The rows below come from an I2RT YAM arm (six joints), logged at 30 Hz.
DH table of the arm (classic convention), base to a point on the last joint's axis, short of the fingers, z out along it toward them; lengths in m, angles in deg. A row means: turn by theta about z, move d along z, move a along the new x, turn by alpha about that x. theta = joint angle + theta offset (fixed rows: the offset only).
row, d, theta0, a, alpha
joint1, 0.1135, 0, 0.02, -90
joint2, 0, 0, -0.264, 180
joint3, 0, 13.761, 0.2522, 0
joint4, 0, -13.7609, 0.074, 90
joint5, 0, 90, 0, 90
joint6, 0.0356, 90, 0, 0
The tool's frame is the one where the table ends.
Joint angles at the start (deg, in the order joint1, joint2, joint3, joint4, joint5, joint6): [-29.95, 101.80, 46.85, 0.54, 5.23, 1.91]
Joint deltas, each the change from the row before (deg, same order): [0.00, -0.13, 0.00, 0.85, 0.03, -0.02]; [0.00, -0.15, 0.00, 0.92, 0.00, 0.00]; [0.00, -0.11, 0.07, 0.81, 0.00, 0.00]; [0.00, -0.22, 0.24, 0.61, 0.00, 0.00]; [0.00, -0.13, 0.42, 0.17, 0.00, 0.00]
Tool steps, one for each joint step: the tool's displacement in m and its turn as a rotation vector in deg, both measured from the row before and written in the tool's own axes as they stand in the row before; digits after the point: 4 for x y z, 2 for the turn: [-0.0020, 0.0000, -0.0006, 0.00, -0.98, 0.07]; [-0.0022, 0.0000, -0.0007, -0.04, -1.06, 0.10]; [-0.0023, 0.0000, -0.0006, -0.03, -0.99, 0.09]; [-0.0034, 0.0000, -0.0012, -0.04, -1.06, 0.10]; [-0.0034, 0.0000, -0.0009, -0.02, -0.72, 0.07]
